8 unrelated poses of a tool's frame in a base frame.
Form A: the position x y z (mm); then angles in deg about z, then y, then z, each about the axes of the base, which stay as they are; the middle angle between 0 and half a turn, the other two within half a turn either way.
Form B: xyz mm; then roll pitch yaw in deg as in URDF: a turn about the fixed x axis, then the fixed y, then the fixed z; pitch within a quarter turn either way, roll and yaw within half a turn. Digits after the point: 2 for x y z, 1 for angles.
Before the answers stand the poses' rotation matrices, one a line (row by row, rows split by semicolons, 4 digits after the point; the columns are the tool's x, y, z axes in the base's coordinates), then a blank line. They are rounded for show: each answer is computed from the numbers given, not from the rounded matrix.
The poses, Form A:
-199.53 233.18 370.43 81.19 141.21 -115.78
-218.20 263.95 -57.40 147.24 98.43 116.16
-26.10 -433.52 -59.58 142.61 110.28 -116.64
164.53 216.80 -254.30 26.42 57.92 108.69
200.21 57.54 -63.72 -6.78 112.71 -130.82
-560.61 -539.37 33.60 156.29 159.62 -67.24
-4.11 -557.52 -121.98 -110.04 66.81 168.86
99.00 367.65 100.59 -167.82 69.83 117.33
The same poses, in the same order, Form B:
0.9418 -0.1971 -0.2725; -0.3223 -0.7602 -0.5641; -0.0959 0.6191 -0.7794
-0.5400 0.7198 -0.4361; -0.1279 0.4420 0.8879; 0.8319 0.5353 -0.1466
0.4193 -0.8045 -0.4206; -0.5184 0.1681 -0.8384; 0.7453 0.5696 -0.3466
-0.5739 -0.7726 -0.2715; 0.3080 -0.5108 0.8026; -0.7588 0.3770 0.5311
0.1613 0.7813 -0.6030; 0.3673 -0.6146 -0.6981; -0.9160 -0.1089 -0.3861
0.7028 -0.6985 0.1347; -0.6359 -0.7018 -0.3211; 0.3189 0.1400 -0.9374
0.3139 -0.2968 -0.9019; 0.8957 0.4077 0.1776; 0.3150 -0.8635 0.3938
0.3422 0.8350 -0.4310; -0.2026 0.5134 0.8339; 0.9175 -0.1980 0.3448

-199.53 233.18 370.43 141.5 5.5 -18.9
-218.20 263.95 -57.40 105.3 -56.3 -166.7
-26.10 -433.52 -59.58 121.3 -48.2 -51.0
164.53 216.80 -254.30 35.4 49.4 151.8
200.21 57.54 -63.72 -164.2 66.4 66.3
-560.61 -539.37 33.60 171.5 -18.6 -42.1
-4.11 -557.52 -121.98 -65.5 -18.4 70.7
99.00 367.65 100.59 -29.9 -66.6 -30.6

